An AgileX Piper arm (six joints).
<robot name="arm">
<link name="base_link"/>
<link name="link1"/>
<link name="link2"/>
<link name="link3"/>
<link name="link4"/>
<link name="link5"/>
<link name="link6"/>
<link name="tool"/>
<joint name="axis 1" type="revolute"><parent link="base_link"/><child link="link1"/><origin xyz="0 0 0.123" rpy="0 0 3.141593"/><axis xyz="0 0 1"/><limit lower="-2.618" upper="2.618"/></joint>
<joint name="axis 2" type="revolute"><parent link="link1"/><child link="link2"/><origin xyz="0 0 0" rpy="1.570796 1.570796 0"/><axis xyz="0 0 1"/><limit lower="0" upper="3.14"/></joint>
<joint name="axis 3" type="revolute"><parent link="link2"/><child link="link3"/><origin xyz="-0.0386 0.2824 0" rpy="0 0 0"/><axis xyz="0 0 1"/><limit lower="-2.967" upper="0"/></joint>
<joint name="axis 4" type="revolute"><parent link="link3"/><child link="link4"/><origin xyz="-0.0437 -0.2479 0" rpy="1.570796 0 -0.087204"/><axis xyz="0 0 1"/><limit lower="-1.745" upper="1.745"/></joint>
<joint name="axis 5" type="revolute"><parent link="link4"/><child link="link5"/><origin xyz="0 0 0" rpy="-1.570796 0 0"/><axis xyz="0 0 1"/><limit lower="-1.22" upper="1.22"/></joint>
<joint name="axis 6" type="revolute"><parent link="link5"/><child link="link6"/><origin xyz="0 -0.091 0" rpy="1.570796 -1.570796 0"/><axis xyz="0 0 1"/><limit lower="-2.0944" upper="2.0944"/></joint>
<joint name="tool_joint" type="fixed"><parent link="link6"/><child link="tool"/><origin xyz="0 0 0" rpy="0 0 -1.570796"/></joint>
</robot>
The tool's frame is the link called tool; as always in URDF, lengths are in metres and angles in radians.
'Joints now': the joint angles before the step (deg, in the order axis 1, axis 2, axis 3, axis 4, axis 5, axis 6). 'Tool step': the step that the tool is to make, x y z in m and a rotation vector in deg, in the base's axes. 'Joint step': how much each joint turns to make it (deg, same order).
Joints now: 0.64 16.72 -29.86 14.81 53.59 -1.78
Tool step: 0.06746 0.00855 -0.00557 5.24 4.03 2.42
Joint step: 0.00 18.97 0.00 12.08 -13.46 -9.35
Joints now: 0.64 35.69 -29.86 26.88 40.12 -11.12
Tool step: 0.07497 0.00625 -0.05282 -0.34 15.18 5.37
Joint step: 0.00 26.75 -1.45 11.54 -5.76 -16.22
